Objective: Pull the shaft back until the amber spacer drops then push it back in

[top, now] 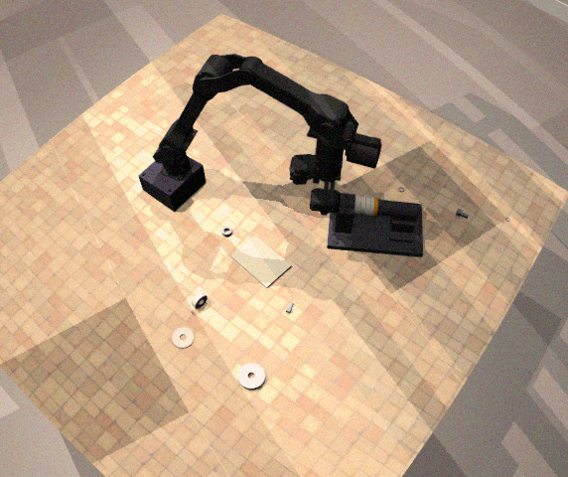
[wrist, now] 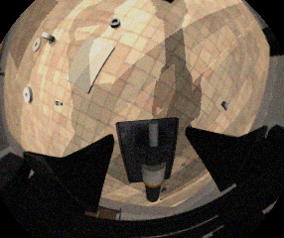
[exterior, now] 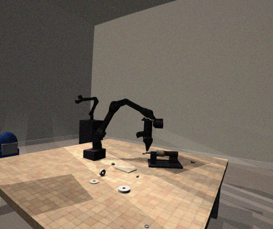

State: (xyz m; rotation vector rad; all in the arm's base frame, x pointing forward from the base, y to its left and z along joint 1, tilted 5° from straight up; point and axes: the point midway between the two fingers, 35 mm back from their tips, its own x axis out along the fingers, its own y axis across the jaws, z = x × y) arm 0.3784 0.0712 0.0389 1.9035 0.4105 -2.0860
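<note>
My gripper tip is 60 mm short of the grey shaft, 30 mm to the right of it and 20 mm above it. From my gripper tip the other things lie so: white spacer: 80 mm ahead, 40 mm to the left, 20 mm below; then pale flat card: 160 mm to the right, 100 mm below, 80 mm behind; then amber spacer: 110 mm ahead, 50 mm to the left, 20 mm below.
</note>
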